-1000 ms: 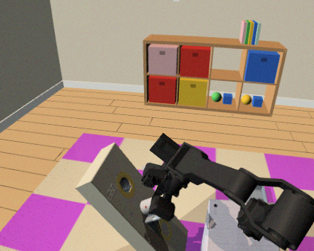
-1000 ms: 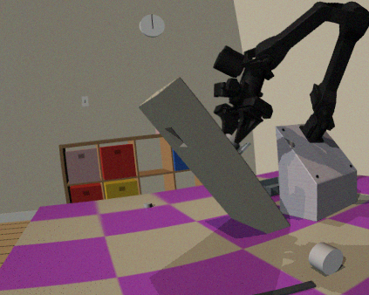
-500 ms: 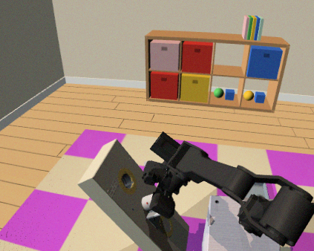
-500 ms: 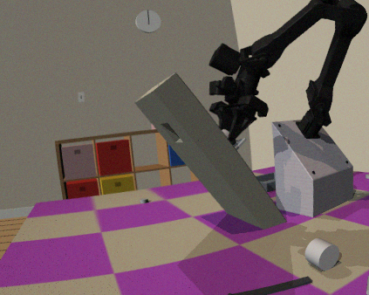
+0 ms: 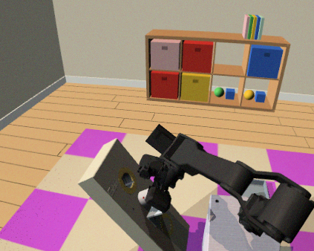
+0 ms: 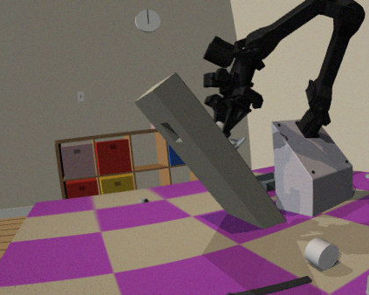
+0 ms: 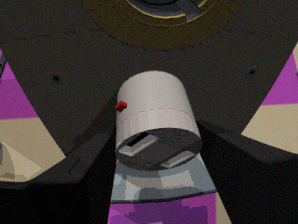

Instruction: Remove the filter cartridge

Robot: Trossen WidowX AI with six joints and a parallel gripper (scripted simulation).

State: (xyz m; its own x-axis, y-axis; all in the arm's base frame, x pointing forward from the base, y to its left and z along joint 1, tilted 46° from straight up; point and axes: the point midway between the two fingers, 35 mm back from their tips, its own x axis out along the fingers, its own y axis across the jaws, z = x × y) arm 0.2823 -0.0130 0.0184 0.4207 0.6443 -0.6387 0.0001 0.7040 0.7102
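Now: the grey tray-like bracket 5 cm below my gripper tip and 2 cm behind it. Round my gripper tip: white round filter cartridge right at my gripper tip.
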